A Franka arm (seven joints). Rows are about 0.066 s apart.
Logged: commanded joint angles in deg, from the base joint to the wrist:
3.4, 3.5, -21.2, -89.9, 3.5, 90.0, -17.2
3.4, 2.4, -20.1, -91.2, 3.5, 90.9, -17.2
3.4, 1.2, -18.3, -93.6, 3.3, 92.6, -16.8
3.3, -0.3, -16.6, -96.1, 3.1, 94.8, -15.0
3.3, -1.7, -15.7, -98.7, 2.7, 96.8, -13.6
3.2, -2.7, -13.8, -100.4, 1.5, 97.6, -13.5
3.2, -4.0, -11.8, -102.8, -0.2, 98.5, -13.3
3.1, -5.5, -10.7, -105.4, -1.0, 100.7, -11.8
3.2, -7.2, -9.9, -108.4, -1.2, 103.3, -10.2
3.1, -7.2, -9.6, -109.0, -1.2, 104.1, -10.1
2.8, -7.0, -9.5, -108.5, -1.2, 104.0, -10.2
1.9, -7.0, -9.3, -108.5, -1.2, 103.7, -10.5
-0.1, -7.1, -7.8, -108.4, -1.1, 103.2, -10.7
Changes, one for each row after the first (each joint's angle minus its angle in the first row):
0.0, -1.1, 1.1, -1.3, 0.0, 0.9, 0.0
0.0, -2.3, 2.9, -3.7, -0.2, 2.6, 0.4
-0.1, -3.8, 4.6, -6.2, -0.4, 4.8, 2.2
-0.1, -5.2, 5.5, -8.8, -0.8, 6.8, 3.6
-0.2, -6.2, 7.4, -10.5, -2.0, 7.6, 3.7
-0.2, -7.5, 9.4, -12.9, -3.7, 8.5, 3.9
-0.3, -9.0, 10.5, -15.5, -4.5, 10.7, 5.4
-0.2, -10.7, 11.3, -18.5, -4.7, 13.3, 7.0
-0.3, -10.7, 11.6, -19.1, -4.7, 14.1, 7.1
-0.6, -10.5, 11.7, -18.6, -4.7, 14.0, 7.0
-1.5, -10.5, 11.9, -18.6, -4.7, 13.7, 6.7
-3.5, -10.6, 13.4, -18.5, -4.6, 13.2, 6.5

